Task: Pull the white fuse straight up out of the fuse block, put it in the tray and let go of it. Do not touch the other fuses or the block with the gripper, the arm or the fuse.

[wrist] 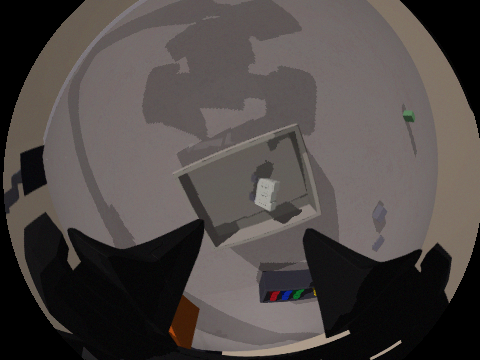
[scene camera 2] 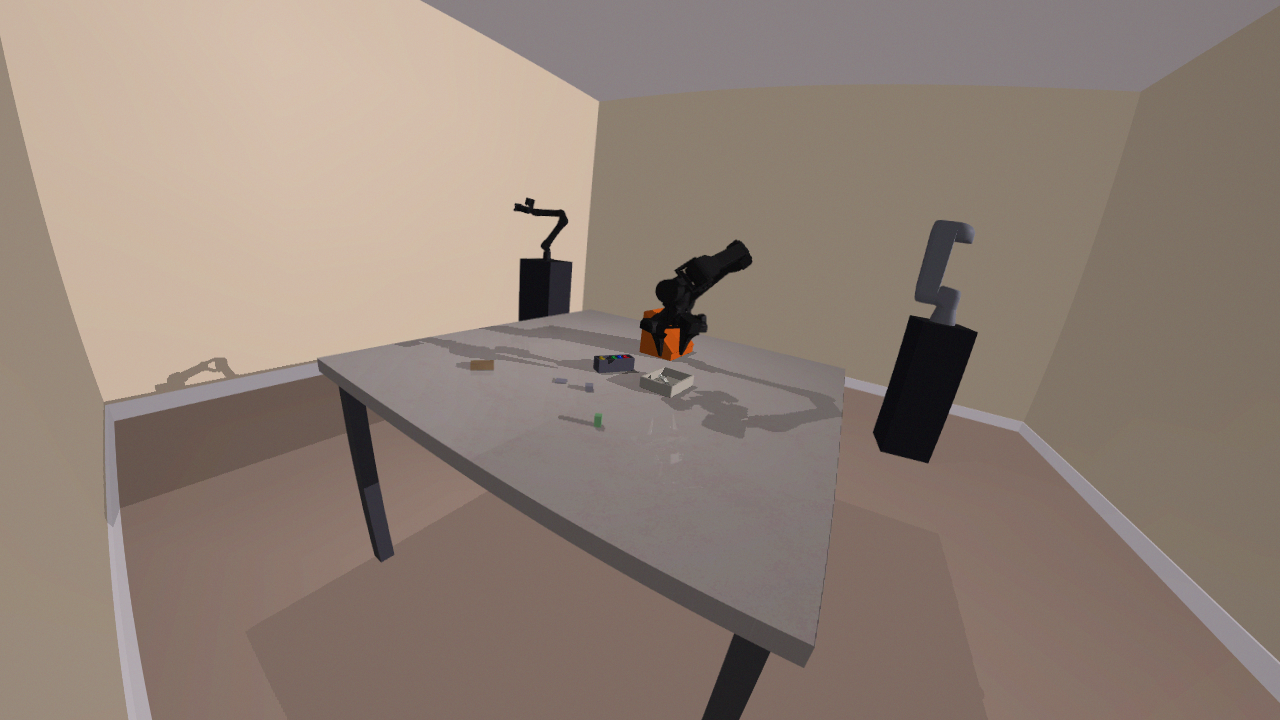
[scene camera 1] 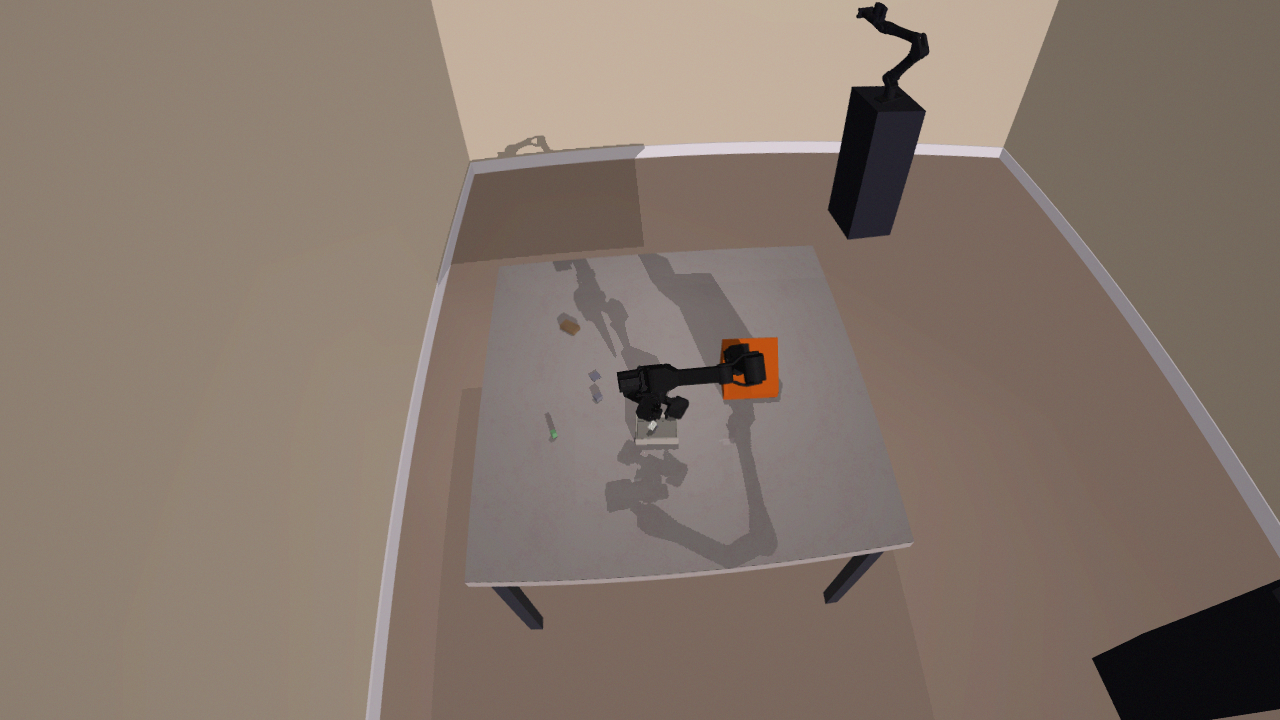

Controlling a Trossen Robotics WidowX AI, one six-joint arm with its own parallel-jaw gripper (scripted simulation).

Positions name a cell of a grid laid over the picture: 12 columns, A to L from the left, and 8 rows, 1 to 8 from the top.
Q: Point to a grey tray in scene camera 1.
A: At G5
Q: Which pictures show my gripper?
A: The wrist view, scene camera 2 and scene camera 1: all of them.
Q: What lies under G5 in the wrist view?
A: A white fuse.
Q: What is my gripper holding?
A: Nothing.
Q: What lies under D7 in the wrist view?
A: My gripper.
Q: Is my gripper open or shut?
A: Open.
